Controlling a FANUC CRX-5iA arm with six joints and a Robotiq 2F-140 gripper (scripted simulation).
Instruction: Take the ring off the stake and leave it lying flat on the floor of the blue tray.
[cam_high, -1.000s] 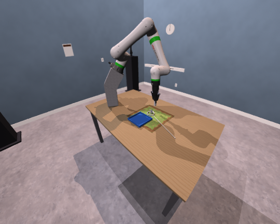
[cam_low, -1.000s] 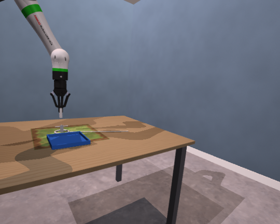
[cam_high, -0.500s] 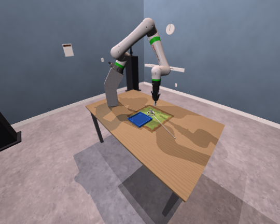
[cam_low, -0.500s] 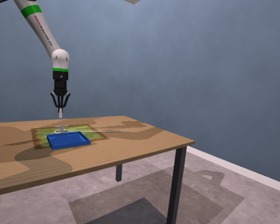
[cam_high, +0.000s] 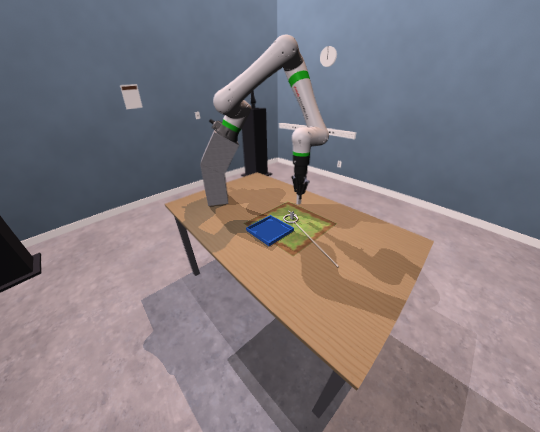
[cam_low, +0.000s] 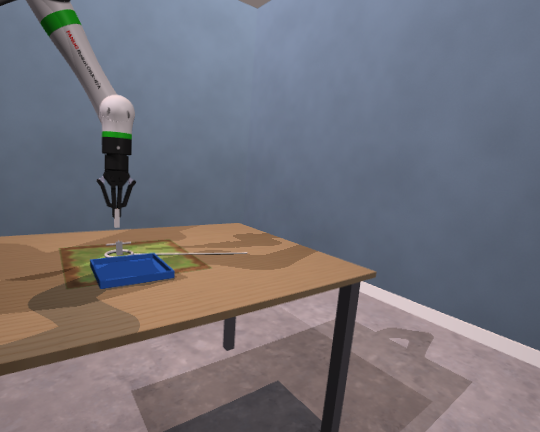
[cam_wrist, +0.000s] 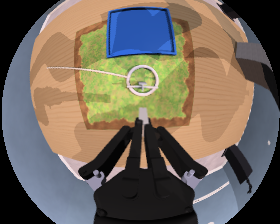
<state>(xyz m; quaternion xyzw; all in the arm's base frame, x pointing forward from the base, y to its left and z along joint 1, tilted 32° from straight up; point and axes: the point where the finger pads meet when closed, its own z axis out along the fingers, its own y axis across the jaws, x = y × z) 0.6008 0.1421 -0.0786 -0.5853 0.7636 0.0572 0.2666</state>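
My gripper is now 1 cm past the short grey stake, 5 cm to the left of it and 9 cm above it. The rest, counted from my hand: blue tray (3 cm behind, 24 cm to the right, 11 cm below); green mat (2 cm ahead, 10 cm to the right, 13 cm below).
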